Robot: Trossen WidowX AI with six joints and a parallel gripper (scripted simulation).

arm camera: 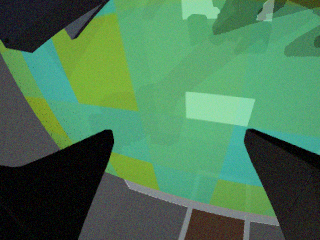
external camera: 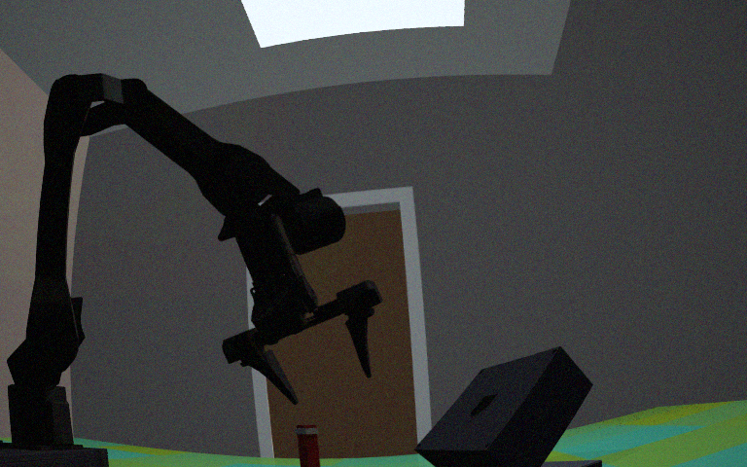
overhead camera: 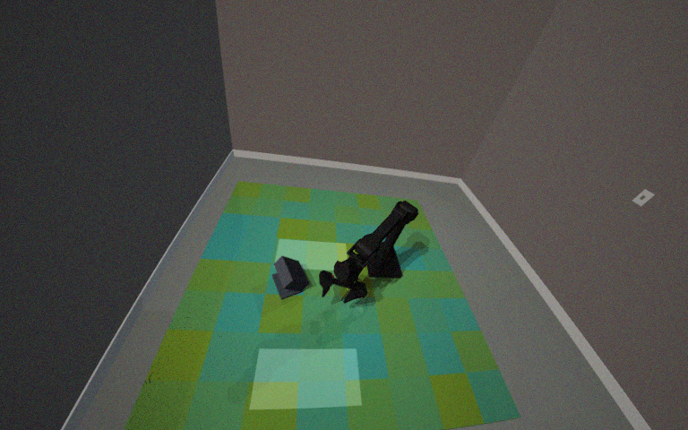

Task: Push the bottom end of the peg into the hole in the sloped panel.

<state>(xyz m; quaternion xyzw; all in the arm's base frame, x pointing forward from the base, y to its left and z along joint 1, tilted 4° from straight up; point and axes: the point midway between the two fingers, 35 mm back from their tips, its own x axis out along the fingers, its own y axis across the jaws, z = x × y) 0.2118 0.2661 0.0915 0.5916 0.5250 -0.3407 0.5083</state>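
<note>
Right now my gripper tip is 130 mm to the left of the red peg, 60 mm above it and 10 mm short of it. The rest, counted from my gripper tip: sloped panel (190 mm ahead, 120 mm to the right, 50 mm below).
</note>
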